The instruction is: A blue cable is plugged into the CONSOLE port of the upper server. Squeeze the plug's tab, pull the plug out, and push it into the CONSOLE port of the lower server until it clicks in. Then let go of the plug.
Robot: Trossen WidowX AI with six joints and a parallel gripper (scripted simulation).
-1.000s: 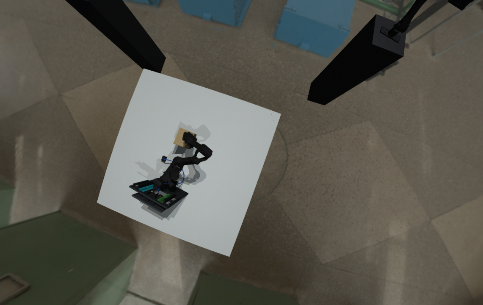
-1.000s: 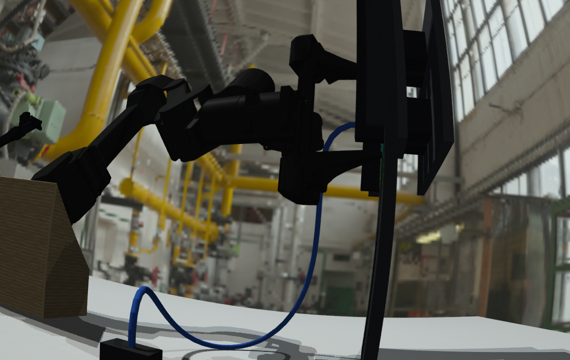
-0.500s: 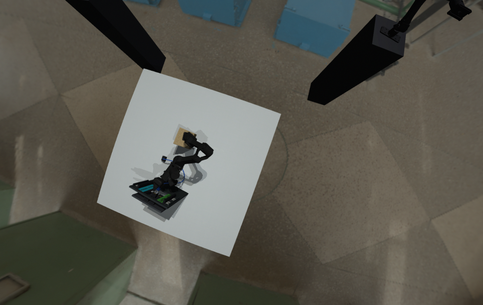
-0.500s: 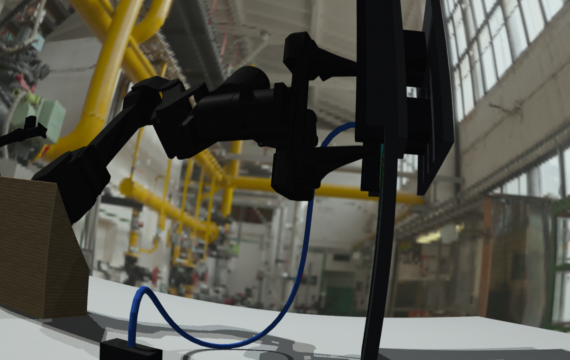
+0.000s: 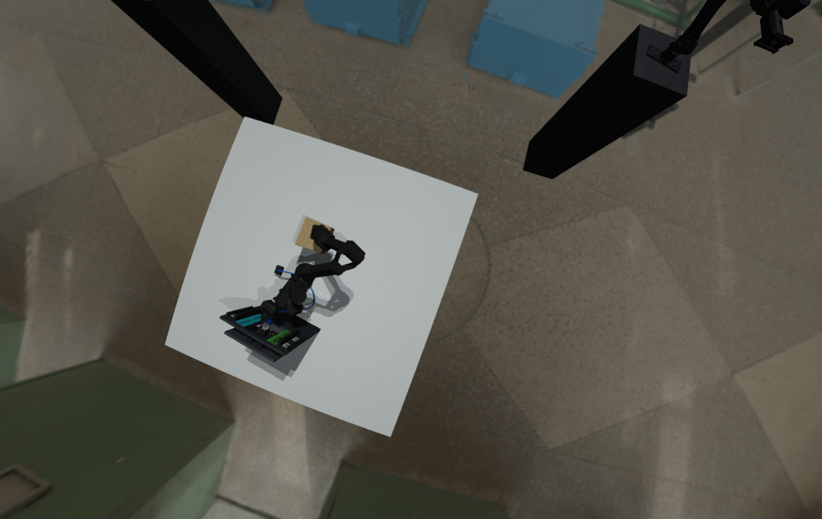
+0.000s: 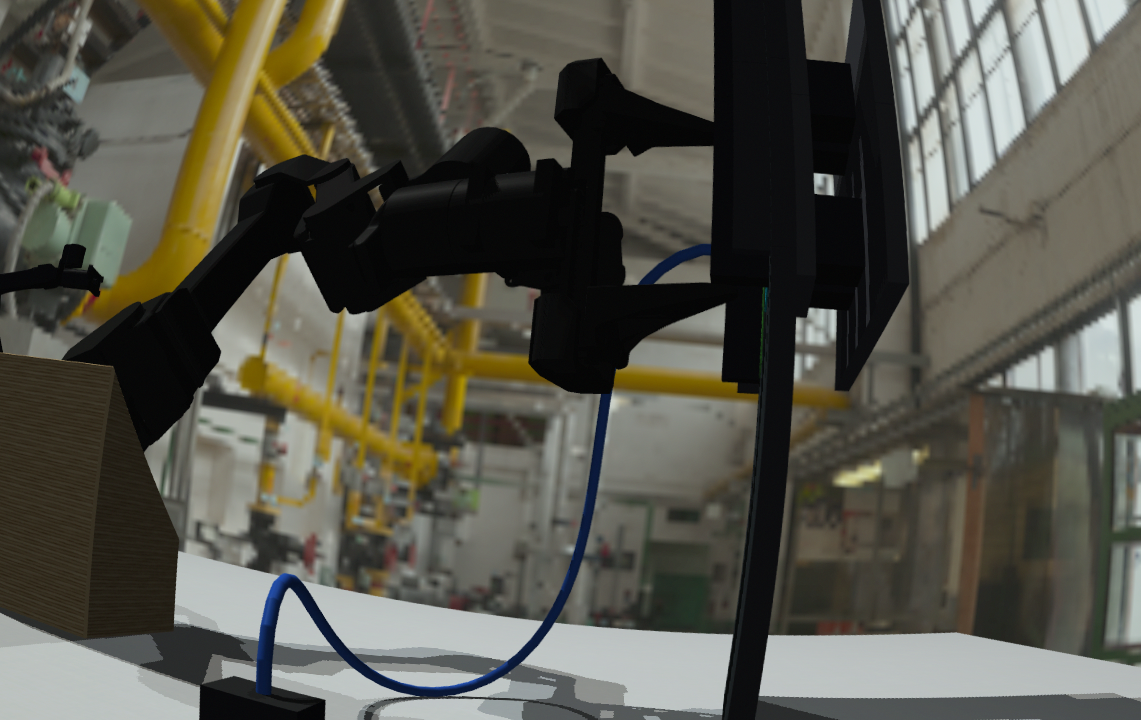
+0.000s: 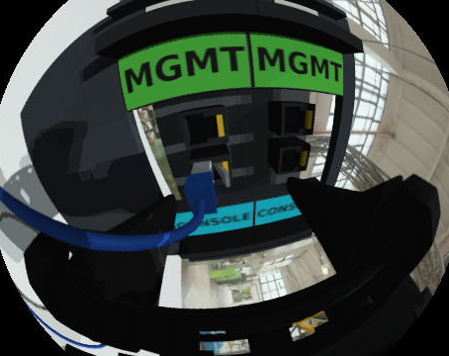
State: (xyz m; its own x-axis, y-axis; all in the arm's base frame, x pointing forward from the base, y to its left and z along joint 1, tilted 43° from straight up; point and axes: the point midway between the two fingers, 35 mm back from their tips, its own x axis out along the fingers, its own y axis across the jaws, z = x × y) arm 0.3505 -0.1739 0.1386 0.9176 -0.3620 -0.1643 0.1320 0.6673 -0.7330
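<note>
My gripper tip is now 3 cm short of the blue plug, 1 cm to the left of it and 1 cm above it. From my gripper tip the other things lie so: black anchor block 18 cm behind, 12 cm to the right, 27 cm below.
</note>
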